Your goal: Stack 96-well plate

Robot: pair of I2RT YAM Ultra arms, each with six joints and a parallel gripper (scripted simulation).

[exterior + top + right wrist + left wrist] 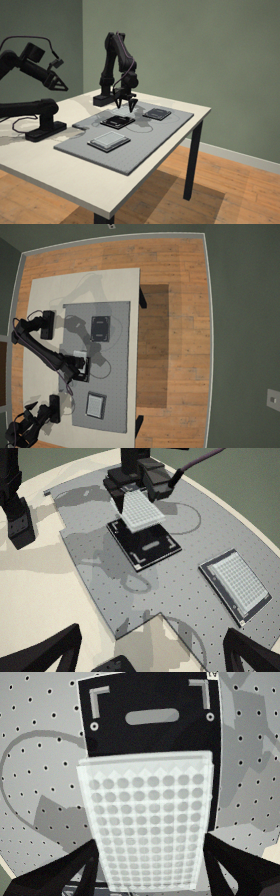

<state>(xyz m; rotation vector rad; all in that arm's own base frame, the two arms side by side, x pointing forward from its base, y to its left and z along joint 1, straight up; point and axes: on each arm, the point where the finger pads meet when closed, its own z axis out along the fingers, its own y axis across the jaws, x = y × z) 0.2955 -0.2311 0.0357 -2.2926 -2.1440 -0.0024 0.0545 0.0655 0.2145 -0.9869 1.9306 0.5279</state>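
My left hand is 6 cm above the black nest, 4 cm to the left of it and 2 cm past it.
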